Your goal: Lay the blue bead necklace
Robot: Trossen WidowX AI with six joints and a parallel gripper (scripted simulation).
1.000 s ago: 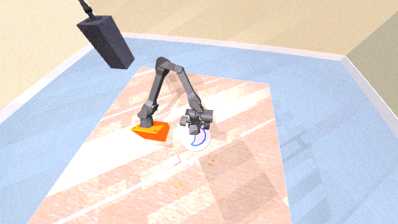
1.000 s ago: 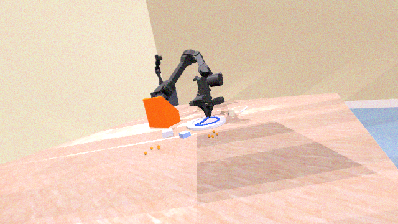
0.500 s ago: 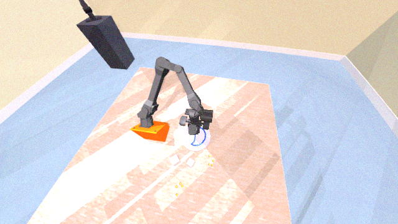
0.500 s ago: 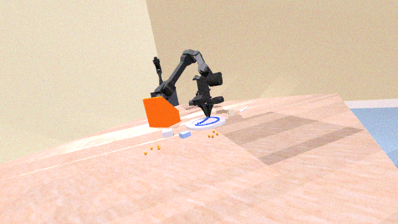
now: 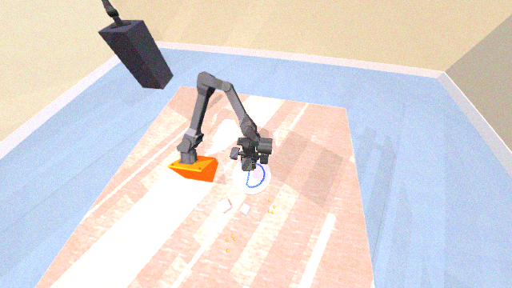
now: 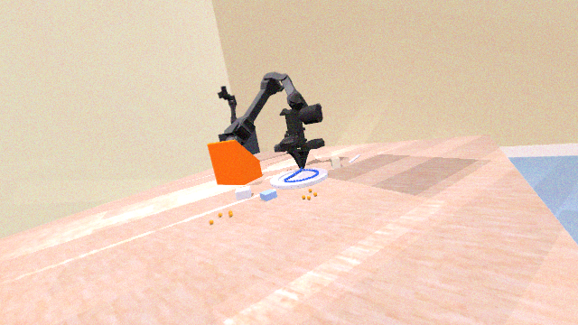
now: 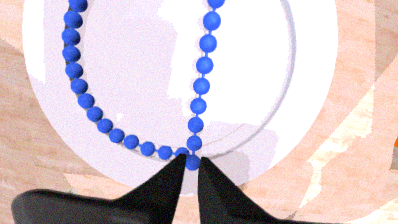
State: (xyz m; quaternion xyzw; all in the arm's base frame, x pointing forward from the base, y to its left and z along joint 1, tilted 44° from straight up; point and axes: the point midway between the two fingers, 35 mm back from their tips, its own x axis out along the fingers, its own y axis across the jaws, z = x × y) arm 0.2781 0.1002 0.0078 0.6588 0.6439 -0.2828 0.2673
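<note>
Right now my gripper tip is 6 cm to the left of the round white bead board, 2 cm short of it and 1 cm above it. Round my gripper tip: white stick: 20 cm to the left, 14 cm ahead, 2 cm below; light blue cube: 23 cm to the right, 1 cm below, 1 cm ahead; beige cube: 10 cm ahead, 8 cm to the left.
</note>
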